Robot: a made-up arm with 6 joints. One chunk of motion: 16 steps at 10 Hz.
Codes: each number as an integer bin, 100 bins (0 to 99) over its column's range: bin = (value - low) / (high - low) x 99, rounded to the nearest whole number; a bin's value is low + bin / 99 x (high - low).
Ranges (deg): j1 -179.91..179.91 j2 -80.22..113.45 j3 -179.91..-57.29 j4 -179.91..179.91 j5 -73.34..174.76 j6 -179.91..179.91
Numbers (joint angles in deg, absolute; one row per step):
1: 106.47 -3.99 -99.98 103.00 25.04 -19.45
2: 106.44 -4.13 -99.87 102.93 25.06 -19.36
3: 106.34 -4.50 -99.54 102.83 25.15 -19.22
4: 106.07 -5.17 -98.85 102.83 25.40 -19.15
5: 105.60 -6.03 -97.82 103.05 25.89 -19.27
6: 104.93 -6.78 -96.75 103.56 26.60 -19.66
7: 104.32 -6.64 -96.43 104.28 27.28 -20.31
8: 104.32 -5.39 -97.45 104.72 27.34 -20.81
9: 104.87 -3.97 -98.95 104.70 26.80 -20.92
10: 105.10 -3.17 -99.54 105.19 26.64 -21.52
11: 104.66 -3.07 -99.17 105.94 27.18 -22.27
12: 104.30 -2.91 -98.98 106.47 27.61 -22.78
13: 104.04 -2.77 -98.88 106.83 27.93 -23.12
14: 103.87 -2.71 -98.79 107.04 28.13 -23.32
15: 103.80 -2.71 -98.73 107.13 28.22 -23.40
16: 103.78 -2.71 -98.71 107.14 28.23 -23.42
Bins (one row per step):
1: 79 39 65 78 39 44
2: 79 39 65 78 39 44
3: 79 39 65 78 39 44
4: 79 38 65 78 39 44
5: 79 38 66 78 40 44
6: 78 38 67 78 40 44
7: 78 38 67 78 40 44
8: 78 38 67 78 40 44
9: 78 39 65 78 40 44
10: 78 39 65 78 40 44
11: 78 39 65 79 40 43
12: 78 40 65 79 40 43
13: 78 40 65 79 40 43
14: 78 40 65 79 40 43
15: 78 40 66 79 41 43
16: 78 40 66 79 41 43

